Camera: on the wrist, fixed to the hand. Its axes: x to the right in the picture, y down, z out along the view.
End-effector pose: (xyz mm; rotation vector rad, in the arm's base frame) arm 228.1 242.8 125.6 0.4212 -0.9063 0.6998
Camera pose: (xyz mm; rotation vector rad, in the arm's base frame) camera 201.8 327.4 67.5 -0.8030 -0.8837 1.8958
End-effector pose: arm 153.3 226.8 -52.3 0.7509 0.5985 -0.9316
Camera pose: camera 196.8 323.4 -50.1 0.8125 0.2805 0.7006
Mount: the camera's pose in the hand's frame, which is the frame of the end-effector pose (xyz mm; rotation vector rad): -27.8 75.7 -68.7 -0.3194 0.3370 1.5375
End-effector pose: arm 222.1 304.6 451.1 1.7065 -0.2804 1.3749
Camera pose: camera 116.8 303.2 462.8 0.7725 -1.7278 2.3935
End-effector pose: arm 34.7 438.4 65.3 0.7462 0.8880 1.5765
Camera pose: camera -56.8 393.7 94.6 -0.8898 -0.0961 -2.8351
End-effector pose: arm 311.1 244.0 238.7 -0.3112 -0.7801 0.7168
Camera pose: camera 312.0 279.7 139.0 -1.3488 -0.1923 1.8985
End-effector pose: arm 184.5 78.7 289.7 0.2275 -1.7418 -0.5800
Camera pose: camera 268.8 138.2 313.7 -1.1016 -1.0246 0.3272
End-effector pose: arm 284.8 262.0 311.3 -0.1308 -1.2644 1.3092
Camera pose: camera 294.2 305.4 215.1 -1.7355 -0.9718 2.1428
